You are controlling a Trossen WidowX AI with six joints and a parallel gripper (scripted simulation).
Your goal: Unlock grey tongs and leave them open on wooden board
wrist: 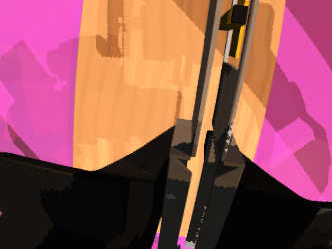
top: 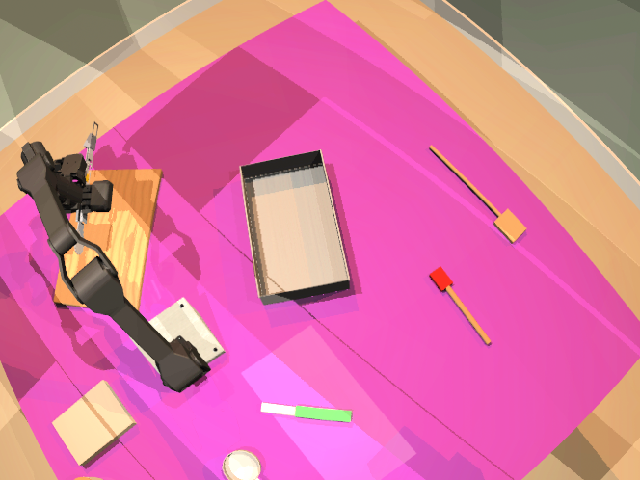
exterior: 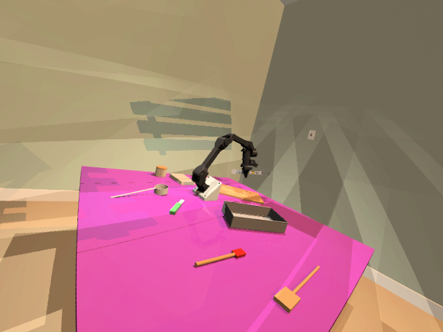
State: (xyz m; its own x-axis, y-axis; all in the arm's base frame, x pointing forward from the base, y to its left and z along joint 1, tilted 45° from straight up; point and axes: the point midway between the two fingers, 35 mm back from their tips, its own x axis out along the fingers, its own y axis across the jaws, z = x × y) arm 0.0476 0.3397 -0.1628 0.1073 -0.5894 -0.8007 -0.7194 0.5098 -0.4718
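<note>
The wooden board lies 2 cm behind my gripper tip and 14 cm below it. The rest, counted from my gripper tip: white block: 32 cm behind, 34 cm to the right, 13 cm below; then green-handled tool: 7 cm ahead, 60 cm to the right, 14 cm below.
</note>
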